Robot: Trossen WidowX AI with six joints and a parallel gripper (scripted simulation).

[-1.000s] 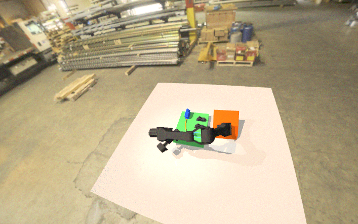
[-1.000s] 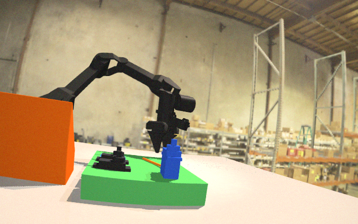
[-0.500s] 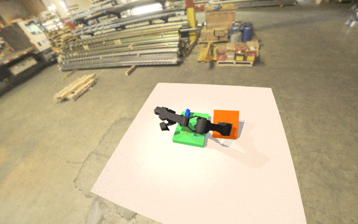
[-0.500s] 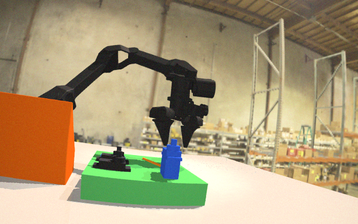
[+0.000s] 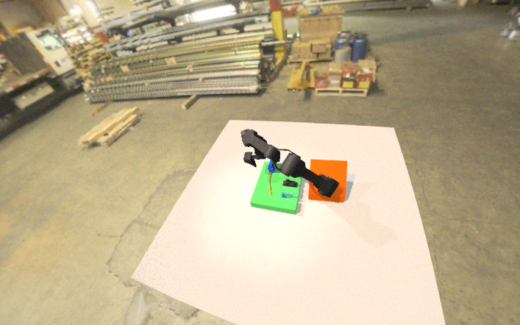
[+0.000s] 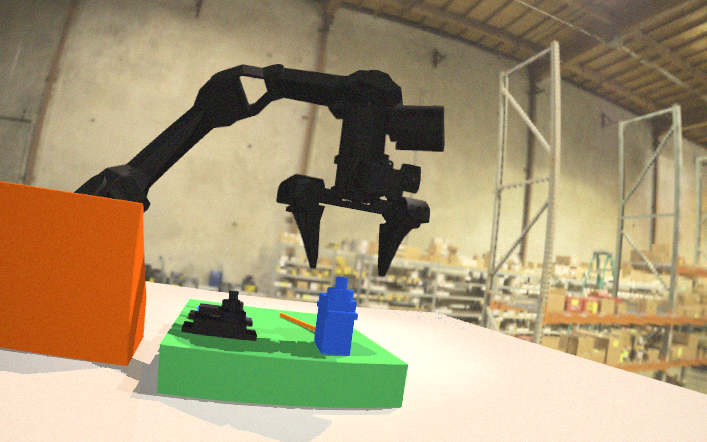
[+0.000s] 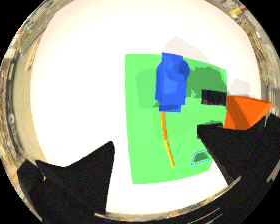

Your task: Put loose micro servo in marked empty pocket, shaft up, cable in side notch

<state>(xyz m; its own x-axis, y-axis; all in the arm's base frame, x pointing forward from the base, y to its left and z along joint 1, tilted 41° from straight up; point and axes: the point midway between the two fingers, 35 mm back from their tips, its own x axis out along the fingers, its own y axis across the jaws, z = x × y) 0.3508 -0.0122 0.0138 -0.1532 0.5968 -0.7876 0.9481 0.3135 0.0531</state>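
The green deck lies 110 mm below my gripper tip, 40 mm behind it and 30 mm to the left of it.
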